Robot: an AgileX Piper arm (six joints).
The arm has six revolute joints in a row. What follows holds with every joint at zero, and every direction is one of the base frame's.
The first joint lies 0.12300 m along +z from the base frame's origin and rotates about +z.
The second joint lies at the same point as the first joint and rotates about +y.
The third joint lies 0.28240 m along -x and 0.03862 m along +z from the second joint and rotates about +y.
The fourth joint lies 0.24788 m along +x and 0.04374 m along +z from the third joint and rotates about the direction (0.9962, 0, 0.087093).
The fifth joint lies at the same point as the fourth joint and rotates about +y.
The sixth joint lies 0.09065 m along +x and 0.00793 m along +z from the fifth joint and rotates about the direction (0.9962, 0, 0.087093).
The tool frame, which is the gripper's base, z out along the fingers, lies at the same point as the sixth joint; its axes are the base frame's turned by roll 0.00, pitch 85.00 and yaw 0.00 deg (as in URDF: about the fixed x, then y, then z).
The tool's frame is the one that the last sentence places.
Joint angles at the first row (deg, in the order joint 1, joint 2, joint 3, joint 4, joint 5, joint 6):
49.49 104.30 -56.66 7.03 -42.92 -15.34
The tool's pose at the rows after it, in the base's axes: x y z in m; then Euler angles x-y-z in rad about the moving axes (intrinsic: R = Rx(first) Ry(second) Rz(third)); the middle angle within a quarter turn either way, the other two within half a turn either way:
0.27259, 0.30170, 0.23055, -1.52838, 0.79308, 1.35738
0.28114, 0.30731, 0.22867, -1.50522, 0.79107, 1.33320
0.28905, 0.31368, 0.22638, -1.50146, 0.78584, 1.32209
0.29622, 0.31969, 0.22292, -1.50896, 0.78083, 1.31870
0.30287, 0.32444, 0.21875, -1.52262, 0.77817, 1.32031
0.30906, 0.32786, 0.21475, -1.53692, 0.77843, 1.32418
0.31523, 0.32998, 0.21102, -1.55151, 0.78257, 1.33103
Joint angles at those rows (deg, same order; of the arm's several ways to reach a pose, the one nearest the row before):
48.87 106.54 -58.56 6.15 -44.85 -15.00
48.36 108.58 -60.88 5.26 -45.47 -14.81
48.00 110.52 -63.36 4.37 -45.06 -14.68
47.70 112.38 -65.65 3.57 -44.30 -14.62
47.38 114.07 -67.63 2.91 -43.44 -14.59
47.02 115.52 -69.31 2.42 -42.61 -14.59
46.60 116.78 -70.78 2.16 -41.80 -14.59

